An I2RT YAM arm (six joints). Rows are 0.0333 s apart.
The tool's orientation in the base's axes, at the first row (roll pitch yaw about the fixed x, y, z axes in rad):
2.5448, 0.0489, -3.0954
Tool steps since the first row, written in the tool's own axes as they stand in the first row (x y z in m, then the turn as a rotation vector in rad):
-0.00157, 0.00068, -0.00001, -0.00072, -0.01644, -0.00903
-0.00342, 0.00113, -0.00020, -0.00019, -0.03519, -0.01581
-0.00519, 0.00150, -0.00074, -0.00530, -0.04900, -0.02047
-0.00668, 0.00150, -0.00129, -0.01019, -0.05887, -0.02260
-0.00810, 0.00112, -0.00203, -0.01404, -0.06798, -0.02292
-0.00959, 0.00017, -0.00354, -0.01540, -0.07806, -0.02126
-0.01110, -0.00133, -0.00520, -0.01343, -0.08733, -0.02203
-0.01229, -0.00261, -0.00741, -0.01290, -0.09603, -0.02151
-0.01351, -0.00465, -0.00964, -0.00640, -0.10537, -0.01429
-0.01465, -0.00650, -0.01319, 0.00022, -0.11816, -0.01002
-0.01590, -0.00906, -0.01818, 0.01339, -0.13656, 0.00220
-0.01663, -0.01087, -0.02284, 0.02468, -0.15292, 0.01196
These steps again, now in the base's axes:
0.00152, 0.00063, 0.00047, 0.00167, -0.01862, -0.00173
0.00334, 0.00098, 0.00097, 0.00227, -0.03793, -0.00668
0.00507, 0.00106, 0.00171, 0.00821, -0.05171, -0.01033
0.00655, 0.00082, 0.00223, 0.01370, -0.06083, -0.01388
0.00798, 0.00015, 0.00270, 0.01814, -0.06835, -0.01854
0.00951, -0.00141, 0.00349, 0.02018, -0.07566, -0.02550
0.01109, -0.00351, 0.00409, 0.01881, -0.08384, -0.03016
0.01233, -0.00576, 0.00526, 0.01886, -0.09074, -0.03550
0.01365, -0.00864, 0.00601, 0.01310, -0.09468, -0.04703
0.01485, -0.01212, 0.00796, 0.00739, -0.10314, -0.05806
0.01620, -0.01698, 0.01071, -0.00436, -0.11204, -0.07913
0.01698, -0.02107, 0.01358, -0.01441, -0.12056, -0.09692

